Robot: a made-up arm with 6 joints. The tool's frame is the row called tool. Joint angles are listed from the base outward.
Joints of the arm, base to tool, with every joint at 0 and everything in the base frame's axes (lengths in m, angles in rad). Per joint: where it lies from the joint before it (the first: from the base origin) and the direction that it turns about. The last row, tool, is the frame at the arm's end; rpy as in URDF.
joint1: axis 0 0 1 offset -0.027 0.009 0.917
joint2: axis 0 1 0 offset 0.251 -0.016 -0.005
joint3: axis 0 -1 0 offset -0.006 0.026 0.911
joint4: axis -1 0 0 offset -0.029 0.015 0.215
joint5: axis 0 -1 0 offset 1.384 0.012 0.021
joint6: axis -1 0 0 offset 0.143 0.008 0.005
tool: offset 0.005 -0.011 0.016 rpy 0 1.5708 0
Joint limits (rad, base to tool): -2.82..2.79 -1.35..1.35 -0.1..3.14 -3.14..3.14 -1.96..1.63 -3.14..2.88
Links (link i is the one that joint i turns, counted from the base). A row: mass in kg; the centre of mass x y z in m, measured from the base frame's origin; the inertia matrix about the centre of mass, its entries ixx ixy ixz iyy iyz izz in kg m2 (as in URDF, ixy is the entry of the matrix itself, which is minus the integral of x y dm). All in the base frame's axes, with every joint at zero. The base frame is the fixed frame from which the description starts. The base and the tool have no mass.
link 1: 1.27; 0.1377 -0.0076 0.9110; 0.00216 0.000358 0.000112 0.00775 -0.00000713 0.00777
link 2: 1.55; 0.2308 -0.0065 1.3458; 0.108 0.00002 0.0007 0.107 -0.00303 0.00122
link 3: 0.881; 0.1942 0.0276 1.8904; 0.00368 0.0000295 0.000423 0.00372 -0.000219 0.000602
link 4: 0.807; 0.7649 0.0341 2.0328; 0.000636 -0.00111 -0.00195 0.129 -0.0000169 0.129
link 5: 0.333; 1.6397 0.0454 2.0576; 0.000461 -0.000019 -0.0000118 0.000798 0 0.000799
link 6: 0.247; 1.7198 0.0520 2.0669; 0.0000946 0 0 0.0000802 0 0.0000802
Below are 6 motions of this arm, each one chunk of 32 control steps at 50 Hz.
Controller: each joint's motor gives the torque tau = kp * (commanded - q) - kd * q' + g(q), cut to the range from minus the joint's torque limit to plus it. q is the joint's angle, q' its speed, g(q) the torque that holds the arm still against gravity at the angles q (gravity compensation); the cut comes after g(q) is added. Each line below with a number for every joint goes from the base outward.
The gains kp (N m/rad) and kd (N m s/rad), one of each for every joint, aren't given. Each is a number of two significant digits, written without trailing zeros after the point. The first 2 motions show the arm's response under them.
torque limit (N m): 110 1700 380 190 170 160
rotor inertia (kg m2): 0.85 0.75 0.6 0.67 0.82 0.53
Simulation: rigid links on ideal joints. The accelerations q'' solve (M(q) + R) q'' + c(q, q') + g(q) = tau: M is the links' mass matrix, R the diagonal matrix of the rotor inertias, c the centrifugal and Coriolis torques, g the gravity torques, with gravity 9.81 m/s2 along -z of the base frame. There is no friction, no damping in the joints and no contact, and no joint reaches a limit. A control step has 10 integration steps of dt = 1/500 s. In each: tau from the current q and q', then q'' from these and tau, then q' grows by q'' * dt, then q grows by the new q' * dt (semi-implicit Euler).
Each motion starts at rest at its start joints. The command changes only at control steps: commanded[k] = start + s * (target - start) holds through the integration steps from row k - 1 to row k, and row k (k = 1, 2, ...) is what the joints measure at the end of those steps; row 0 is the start. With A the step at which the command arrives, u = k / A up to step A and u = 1 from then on. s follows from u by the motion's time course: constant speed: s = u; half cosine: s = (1 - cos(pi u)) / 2; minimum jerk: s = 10 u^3 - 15 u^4 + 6 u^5; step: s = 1 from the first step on.
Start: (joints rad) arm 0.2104 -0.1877 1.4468 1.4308 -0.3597 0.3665
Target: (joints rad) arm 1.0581 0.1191 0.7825 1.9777 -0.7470 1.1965
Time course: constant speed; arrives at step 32
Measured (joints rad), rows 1 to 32:
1: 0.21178 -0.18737 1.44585 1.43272 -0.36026 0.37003
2: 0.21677 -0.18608 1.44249 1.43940 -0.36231 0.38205
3: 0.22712 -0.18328 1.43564 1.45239 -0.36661 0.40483
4: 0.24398 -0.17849 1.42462 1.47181 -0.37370 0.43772
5: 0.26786 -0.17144 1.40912 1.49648 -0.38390 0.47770
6: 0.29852 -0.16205 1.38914 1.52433 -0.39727 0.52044
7: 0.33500 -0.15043 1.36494 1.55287 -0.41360 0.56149
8: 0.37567 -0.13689 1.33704 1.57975 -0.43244 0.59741
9: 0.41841 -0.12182 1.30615 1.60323 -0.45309 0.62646
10: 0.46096 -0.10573 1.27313 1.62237 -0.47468 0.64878
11: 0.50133 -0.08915 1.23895 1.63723 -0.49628 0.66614
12: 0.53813 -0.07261 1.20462 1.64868 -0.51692 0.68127
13: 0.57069 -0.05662 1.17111 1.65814 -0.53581 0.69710
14: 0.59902 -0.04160 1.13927 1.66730 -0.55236 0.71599
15: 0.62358 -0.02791 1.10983 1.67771 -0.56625 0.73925
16: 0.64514 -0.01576 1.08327 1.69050 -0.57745 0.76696
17: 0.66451 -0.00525 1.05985 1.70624 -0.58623 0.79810
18: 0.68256 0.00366 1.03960 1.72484 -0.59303 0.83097
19: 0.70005 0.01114 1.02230 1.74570 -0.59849 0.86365
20: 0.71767 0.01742 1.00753 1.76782 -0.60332 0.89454
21: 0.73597 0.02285 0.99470 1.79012 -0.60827 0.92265
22: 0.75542 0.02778 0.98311 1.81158 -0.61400 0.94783
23: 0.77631 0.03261 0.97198 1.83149 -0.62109 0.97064
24: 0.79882 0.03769 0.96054 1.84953 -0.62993 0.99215
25: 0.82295 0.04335 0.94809 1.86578 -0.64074 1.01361
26: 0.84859 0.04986 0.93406 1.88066 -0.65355 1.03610
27: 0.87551 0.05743 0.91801 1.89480 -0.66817 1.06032
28: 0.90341 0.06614 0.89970 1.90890 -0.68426 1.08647
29: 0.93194 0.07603 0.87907 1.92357 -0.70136 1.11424
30: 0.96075 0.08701 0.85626 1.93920 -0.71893 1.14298
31: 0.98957 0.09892 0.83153 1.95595 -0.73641 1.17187
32: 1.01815 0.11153 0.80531 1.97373 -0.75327 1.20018
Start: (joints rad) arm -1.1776 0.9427 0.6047 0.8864 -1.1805 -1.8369
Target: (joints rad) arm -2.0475 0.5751 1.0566 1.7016 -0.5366 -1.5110
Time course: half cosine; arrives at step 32
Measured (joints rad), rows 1 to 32:
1: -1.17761 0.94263 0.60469 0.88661 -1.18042 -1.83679
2: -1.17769 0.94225 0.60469 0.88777 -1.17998 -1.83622
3: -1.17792 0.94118 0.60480 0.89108 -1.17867 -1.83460
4: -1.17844 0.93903 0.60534 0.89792 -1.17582 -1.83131
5: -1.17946 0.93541 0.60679 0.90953 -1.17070 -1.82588
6: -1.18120 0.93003 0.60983 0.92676 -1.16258 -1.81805
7: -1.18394 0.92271 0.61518 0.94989 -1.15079 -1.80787
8: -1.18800 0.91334 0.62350 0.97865 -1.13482 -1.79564
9: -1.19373 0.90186 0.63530 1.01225 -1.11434 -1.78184
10: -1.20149 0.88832 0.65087 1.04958 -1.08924 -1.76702
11: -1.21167 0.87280 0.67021 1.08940 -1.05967 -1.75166
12: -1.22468 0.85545 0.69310 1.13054 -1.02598 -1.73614
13: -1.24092 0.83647 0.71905 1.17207 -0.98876 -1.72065
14: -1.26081 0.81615 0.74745 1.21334 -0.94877 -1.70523
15: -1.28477 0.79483 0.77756 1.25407 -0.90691 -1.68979
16: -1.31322 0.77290 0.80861 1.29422 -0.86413 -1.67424
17: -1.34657 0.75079 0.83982 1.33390 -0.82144 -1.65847
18: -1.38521 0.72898 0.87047 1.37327 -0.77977 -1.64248
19: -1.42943 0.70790 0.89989 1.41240 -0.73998 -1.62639
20: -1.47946 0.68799 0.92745 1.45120 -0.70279 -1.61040
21: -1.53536 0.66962 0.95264 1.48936 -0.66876 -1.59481
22: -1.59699 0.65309 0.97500 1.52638 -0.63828 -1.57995
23: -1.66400 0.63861 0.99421 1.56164 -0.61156 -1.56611
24: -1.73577 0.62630 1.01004 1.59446 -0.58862 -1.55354
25: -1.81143 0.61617 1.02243 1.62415 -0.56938 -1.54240
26: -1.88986 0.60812 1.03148 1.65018 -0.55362 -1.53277
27: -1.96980 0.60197 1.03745 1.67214 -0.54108 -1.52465
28: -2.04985 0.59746 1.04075 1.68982 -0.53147 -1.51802
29: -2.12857 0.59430 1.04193 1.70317 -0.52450 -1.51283
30: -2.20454 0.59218 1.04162 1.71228 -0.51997 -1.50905
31: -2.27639 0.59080 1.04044 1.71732 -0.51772 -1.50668
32: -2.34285 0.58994 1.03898 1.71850 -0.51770 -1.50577
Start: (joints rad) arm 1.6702 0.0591 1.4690 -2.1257 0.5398 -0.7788
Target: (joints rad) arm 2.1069 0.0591 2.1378 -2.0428 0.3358 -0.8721
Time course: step
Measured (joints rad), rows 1 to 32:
1: 1.69040 0.08667 1.54071 -2.11865 0.53108 -0.79147
2: 1.74303 0.14254 1.70464 -2.10100 0.50715 -0.82202
3: 1.81978 0.18842 1.88774 -2.07669 0.46953 -0.86072
4: 1.91142 0.19964 2.04043 -2.05050 0.42142 -0.89714
5: 2.00871 0.17095 2.14537 -2.02699 0.36705 -0.92276
6: 2.10219 0.11224 2.20743 -2.00963 0.31121 -0.93277
7: 2.18369 0.04117 2.24208 -2.00037 0.25896 -0.92680
8: 2.24879 -0.02400 2.26620 -1.99956 0.21507 -0.90839
9: 2.29705 -0.06983 2.29150 -2.00602 0.18334 -0.88361
10: 2.32985 -0.09036 2.32093 -2.01745 0.16607 -0.85932
11: 2.34856 -0.08691 2.34932 -2.03088 0.16404 -0.84133
12: 2.35386 -0.06580 2.36711 -2.04340 0.17653 -0.83318
13: 2.34585 -0.03543 2.36513 -2.05270 0.20160 -0.83556
14: 2.32447 -0.00355 2.33832 -2.05751 0.23630 -0.84650
15: 2.28987 0.02466 2.28762 -2.05776 0.27697 -0.86223
16: 2.24300 0.04738 2.21983 -2.05441 0.31957 -0.87831
17: 2.18620 0.06564 2.14573 -2.04916 0.36011 -0.89079
18: 2.12371 0.08173 2.07692 -2.04386 0.39509 -0.89711
19: 2.06143 0.09742 2.02257 -2.04012 0.42188 -0.89654
20: 2.00571 0.11272 1.98731 -2.03888 0.43898 -0.89012
21: 1.96172 0.12590 1.97114 -2.04029 0.44592 -0.88017
22: 1.93269 0.13439 1.97101 -2.04381 0.44314 -0.86955
23: 1.91986 0.13605 1.98281 -2.04840 0.43173 -0.86092
24: 1.92289 0.12999 2.00288 -2.05282 0.41322 -0.85613
25: 1.94014 0.11688 2.02872 -2.05594 0.38951 -0.85583
26: 1.96879 0.09862 2.05873 -2.05697 0.36270 -0.85952
27: 2.00512 0.07777 2.09178 -2.05558 0.33503 -0.86579
28: 2.04514 0.05693 2.12655 -2.05195 0.30873 -0.87278
29: 2.08522 0.03829 2.16122 -2.04674 0.28592 -0.87871
30: 2.12256 0.02343 2.19350 -2.04085 0.26833 -0.88227
31: 2.15521 0.01320 2.22081 -2.03532 0.25724 -0.88291
32: 2.18193 0.00785 2.24075 -2.03105 0.25326 -0.88086

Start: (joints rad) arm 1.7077 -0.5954 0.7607 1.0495 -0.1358 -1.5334
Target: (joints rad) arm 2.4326 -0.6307 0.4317 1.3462 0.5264 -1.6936
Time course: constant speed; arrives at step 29
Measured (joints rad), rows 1 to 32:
1: 1.70883 -0.59603 0.75922 1.05063 -0.13464 -1.53415
2: 1.71293 -0.59791 0.75458 1.05457 -0.13042 -1.53671
3: 1.72149 -0.60089 0.74645 1.06223 -0.12169 -1.54156
4: 1.73551 -0.60436 0.73554 1.07370 -0.10748 -1.54857
5: 1.75549 -0.60754 0.72294 1.08829 -0.08744 -1.55708
6: 1.78145 -0.60985 0.70963 1.10478 -0.06173 -1.56618
7: 1.81292 -0.61104 0.69620 1.12171 -0.03104 -1.57493
8: 1.84902 -0.61119 0.68284 1.13768 0.00356 -1.58259
9: 1.88856 -0.61063 0.66942 1.15168 0.04072 -1.58877
10: 1.93012 -0.60977 0.65578 1.16318 0.07896 -1.59353
11: 1.97217 -0.60898 0.64184 1.17223 0.11682 -1.59723
12: 2.01324 -0.60850 0.62769 1.17936 0.15298 -1.60045
13: 2.05201 -0.60846 0.61360 1.18542 0.18638 -1.60382
14: 2.08748 -0.60887 0.59991 1.19139 0.21626 -1.60784
15: 2.11898 -0.60969 0.58693 1.19814 0.24227 -1.61279
16: 2.14623 -0.61086 0.57486 1.20626 0.26440 -1.61869
17: 2.16937 -0.61232 0.56375 1.21604 0.28300 -1.62532
18: 2.18885 -0.61403 0.55350 1.22735 0.29870 -1.63232
19: 2.20541 -0.61595 0.54390 1.23979 0.31235 -1.63928
20: 2.21996 -0.61801 0.53469 1.25279 0.32490 -1.64585
21: 2.23353 -0.62016 0.52560 1.26569 0.33735 -1.65184
22: 2.24714 -0.62231 0.51639 1.27798 0.35062 -1.65720
23: 2.26172 -0.62436 0.50687 1.28929 0.36551 -1.66206
24: 2.27806 -0.62624 0.49692 1.29951 0.38260 -1.66665
25: 2.29672 -0.62788 0.48646 1.30876 0.40224 -1.67122
26: 2.31805 -0.62925 0.47544 1.31735 0.42453 -1.67601
27: 2.34212 -0.63036 0.46389 1.32568 0.44932 -1.68117
28: 2.36881 -0.63123 0.45186 1.33417 0.47627 -1.68674
29: 2.39776 -0.63192 0.43942 1.34315 0.50485 -1.69266
30: 2.42734 -0.63192 0.42805 1.35175 0.53333 -1.69803
31: 2.45510 -0.63073 0.41949 1.35837 0.55923 -1.70162
32: 2.47896 -0.62851 0.41436 1.36199 0.58047 -1.70280

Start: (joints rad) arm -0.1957 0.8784 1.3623 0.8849 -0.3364 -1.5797
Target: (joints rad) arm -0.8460 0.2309 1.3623 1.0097 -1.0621 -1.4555
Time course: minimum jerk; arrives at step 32
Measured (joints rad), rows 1 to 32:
1: -0.19570 0.87837 1.36227 0.88490 -0.33641 -1.57970
2: -0.19572 0.87816 1.36202 0.88494 -0.33651 -1.57965
3: -0.19577 0.87732 1.36110 0.88508 -0.33692 -1.57948
4: -0.19594 0.87522 1.35893 0.88546 -0.33806 -1.57901
5: -0.19632 0.87111 1.35501 0.88626 -0.34055 -1.57806
6: -0.19705 0.86423 1.34913 0.88767 -0.34518 -1.57642
7: -0.19835 0.85400 1.34148 0.88988 -0.35285 -1.57391
8: -0.20045 0.83998 1.33266 0.89302 -0.36449 -1.57043
9: -0.20367 0.82193 1.32352 0.89718 -0.38096 -1.56593
10: -0.20839 0.79974 1.31503 0.90232 -0.40296 -1.56050
11: -0.21508 0.77342 1.30814 0.90836 -0.43094 -1.55425
12: -0.22427 0.74311 1.30359 0.91513 -0.46505 -1.54737
13: -0.23664 0.70904 1.30191 0.92243 -0.50509 -1.54006
14: -0.25298 0.67157 1.30336 0.93006 -0.55051 -1.53250
15: -0.27422 0.63122 1.30796 0.93782 -0.60045 -1.52485
16: -0.30146 0.58868 1.31546 0.94558 -0.65379 -1.51721
17: -0.33593 0.54478 1.32543 0.95326 -0.70919 -1.50969
18: -0.37895 0.50050 1.33723 0.96082 -0.76523 -1.50233
19: -0.43177 0.45692 1.35006 0.96826 -0.82049 -1.49520
20: -0.49532 0.41519 1.36298 0.97560 -0.87360 -1.48835
21: -0.56989 0.37638 1.37502 0.98284 -0.92334 -1.48188
22: -0.65467 0.34145 1.38521 0.98990 -0.96869 -1.47587
23: -0.74745 0.31112 1.39276 0.99667 -1.00883 -1.47043
24: -0.84451 0.28574 1.39715 1.00293 -1.04314 -1.46566
25: -0.94096 0.26528 1.39823 1.00845 -1.07122 -1.46166
26: -1.03135 0.24941 1.39633 1.01296 -1.09288 -1.45847
27: -1.11041 0.23759 1.39220 1.01628 -1.10812 -1.45613
28: -1.17372 0.22925 1.38690 1.01831 -1.11716 -1.45460
29: -1.21809 0.22388 1.38157 1.01909 -1.12039 -1.45382
30: -1.24175 0.22109 1.37714 1.01878 -1.11842 -1.45369
31: -1.24431 0.22056 1.37406 1.01761 -1.11199 -1.45404
32: -1.22668 0.22192 1.37218 1.01589 -1.10204 -1.45471

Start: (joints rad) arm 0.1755 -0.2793 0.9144 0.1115 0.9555 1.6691
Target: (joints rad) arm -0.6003 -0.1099 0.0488 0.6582 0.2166 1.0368
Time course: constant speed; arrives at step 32
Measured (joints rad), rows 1 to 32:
1: 0.17431 -0.27983 0.91209 0.11335 0.95447 1.66641
2: 0.16999 -0.28121 0.90462 0.11981 0.95072 1.65723
3: 0.16111 -0.28286 0.89105 0.13241 0.94286 1.63985
4: 0.14681 -0.28371 0.87179 0.15133 0.92995 1.61475
5: 0.12689 -0.28264 0.84788 0.17552 0.91150 1.58425
6: 0.10179 -0.27886 0.82034 0.20302 0.88750 1.55167
7: 0.07245 -0.27212 0.78980 0.23144 0.85837 1.52038
8: 0.04020 -0.26269 0.75657 0.25851 0.82493 1.49303
9: 0.00643 -0.25122 0.72079 0.28246 0.78826 1.47094
10: -0.02758 -0.23851 0.68270 0.30232 0.74962 1.45399
11: -0.06084 -0.22538 0.64282 0.31805 0.71035 1.44083
12: -0.09275 -0.21254 0.60196 0.33043 0.67174 1.42937
13: -0.12308 -0.20056 0.56120 0.34080 0.63494 1.41736
14: -0.15180 -0.18987 0.52164 0.35077 0.60089 1.40301
15: -0.17908 -0.18072 0.48432 0.36182 0.57027 1.38531
16: -0.20513 -0.17326 0.45007 0.37504 0.54343 1.36419
17: -0.23018 -0.16751 0.41937 0.39096 0.52041 1.34045
18: -0.25447 -0.16336 0.39240 0.40949 0.50098 1.31538
19: -0.27817 -0.16061 0.36898 0.43000 0.48462 1.29045
20: -0.30143 -0.15899 0.34861 0.45153 0.47062 1.26689
21: -0.32436 -0.15812 0.33057 0.47303 0.45814 1.24545
22: -0.34705 -0.15765 0.31398 0.49353 0.44626 1.22625
23: -0.36954 -0.15717 0.29789 0.51241 0.43411 1.20886
24: -0.39186 -0.15631 0.28135 0.52941 0.42085 1.19246
25: -0.41404 -0.15477 0.26356 0.54470 0.40581 1.17611
26: -0.43609 -0.15227 0.24385 0.55878 0.38848 1.15896
27: -0.45804 -0.14864 0.22177 0.57236 0.36858 1.14050
28: -0.47990 -0.14381 0.19711 0.58618 0.34602 1.12057
29: -0.50172 -0.13778 0.16986 0.60086 0.32094 1.09941
30: -0.52355 -0.13068 0.14021 0.61681 0.29366 1.07752
31: -0.54546 -0.12272 0.10850 0.63413 0.26464 1.05552
32: -0.56752 -0.11419 0.07521 0.65267 0.23448 1.03396

